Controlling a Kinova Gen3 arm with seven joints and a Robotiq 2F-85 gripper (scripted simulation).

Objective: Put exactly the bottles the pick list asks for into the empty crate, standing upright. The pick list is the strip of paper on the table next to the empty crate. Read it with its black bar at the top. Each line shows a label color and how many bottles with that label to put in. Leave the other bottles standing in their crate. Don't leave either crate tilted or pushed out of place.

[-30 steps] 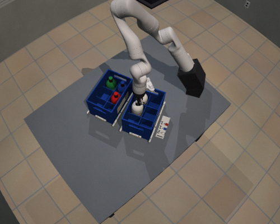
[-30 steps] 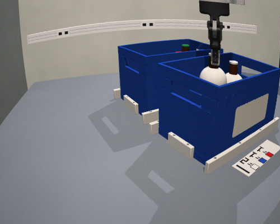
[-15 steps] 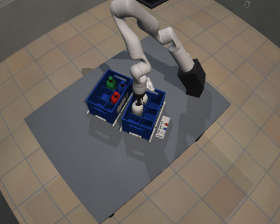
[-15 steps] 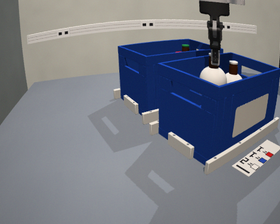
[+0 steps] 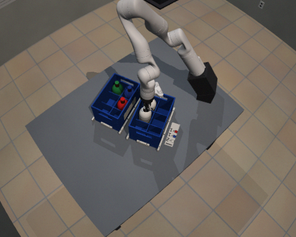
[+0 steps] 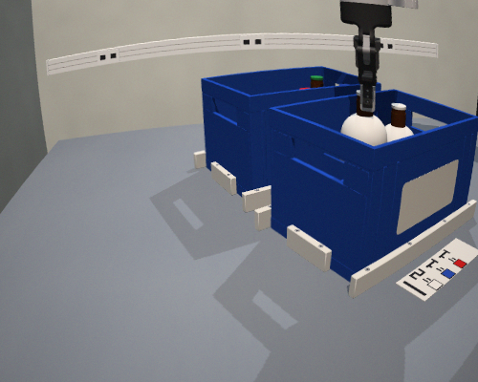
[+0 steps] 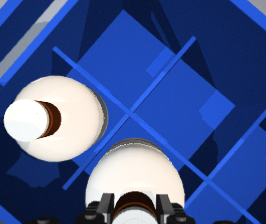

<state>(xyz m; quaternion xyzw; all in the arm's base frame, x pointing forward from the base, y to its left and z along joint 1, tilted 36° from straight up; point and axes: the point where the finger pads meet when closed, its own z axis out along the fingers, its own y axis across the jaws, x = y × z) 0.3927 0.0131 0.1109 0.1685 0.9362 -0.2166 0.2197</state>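
Right now my hand is 8 cm past the white bottle, 4 cm to the left of it and 10 cm above it. Round my hand: pick list: 6 cm behind, 17 cm to the left, 19 cm below; then red-label bottle: 5 cm ahead, 15 cm to the right, 10 cm below; then blue-label bottle: 4 cm behind, 18 cm to the right, 10 cm below.
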